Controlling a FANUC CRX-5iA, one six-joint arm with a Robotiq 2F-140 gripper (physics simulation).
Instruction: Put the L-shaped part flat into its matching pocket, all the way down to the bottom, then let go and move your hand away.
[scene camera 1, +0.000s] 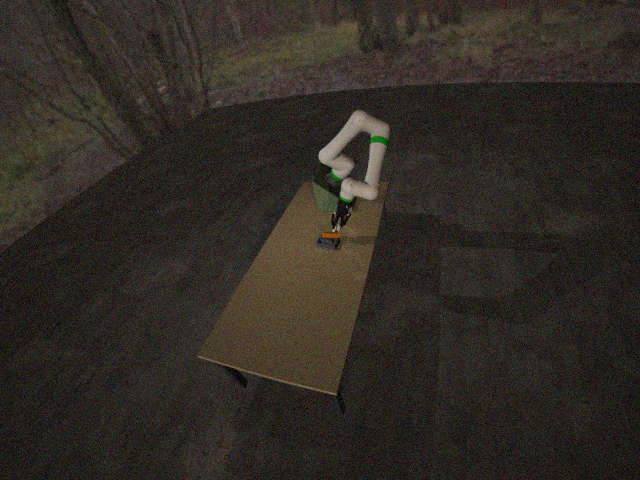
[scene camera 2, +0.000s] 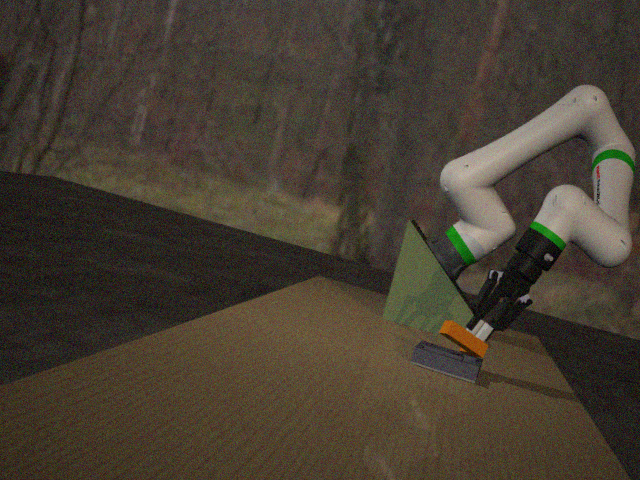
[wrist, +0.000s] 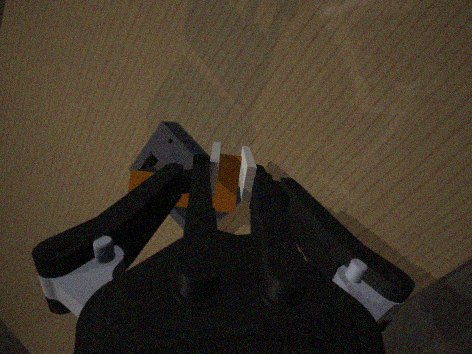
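The orange L-shaped part (scene camera 1: 330, 235) (scene camera 2: 463, 338) (wrist: 226, 199) is tilted, with its far side resting on or just above the block. My gripper (scene camera 1: 336, 228) (scene camera 2: 479, 330) (wrist: 229, 157) is shut on one arm of it, the pale fingertips on either side. The dark grey block with the pocket (scene camera 1: 327, 244) (scene camera 2: 445, 360) (wrist: 172, 145) lies on the table under the part. In the wrist view a corner of the pocket shows beside the part; the rest is hidden by the part and the fingers. I cannot tell whether part and block touch.
The wooden table (scene camera 1: 289, 310) (scene camera 2: 258, 387) (wrist: 325, 100) carries the block. The green wedge-shaped robot base (scene camera 1: 324, 198) (scene camera 2: 421, 284) stands behind the block, near the table's far end. The gripper's shadow falls across the table beside the block.
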